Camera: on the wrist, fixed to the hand. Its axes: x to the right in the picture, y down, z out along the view.
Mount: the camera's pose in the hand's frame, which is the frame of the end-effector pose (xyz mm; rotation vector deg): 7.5 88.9 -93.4 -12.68 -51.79 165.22
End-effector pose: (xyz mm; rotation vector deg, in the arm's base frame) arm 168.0 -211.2 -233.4 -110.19 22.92 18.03
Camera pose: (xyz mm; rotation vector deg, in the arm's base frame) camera 140.6 -329.9 -276.3 -19.40 -102.67 -131.55
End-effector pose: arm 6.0 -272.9 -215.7 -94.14 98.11 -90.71
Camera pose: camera -116.9 -256.0 -251.7 46.39 73.99 41.30
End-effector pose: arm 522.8 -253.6 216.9 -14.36 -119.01 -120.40
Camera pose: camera 537.4 -348.0 303.8 -124.63 9.35 2.61
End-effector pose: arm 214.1 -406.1 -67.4 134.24 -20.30 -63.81
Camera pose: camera 290.3 -451.6 26.5 -31.08 -125.25 -6.30
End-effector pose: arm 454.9 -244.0 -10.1 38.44 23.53 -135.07
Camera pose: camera 542.0 -272.2 -101.3 -15.00 -30.98 22.43
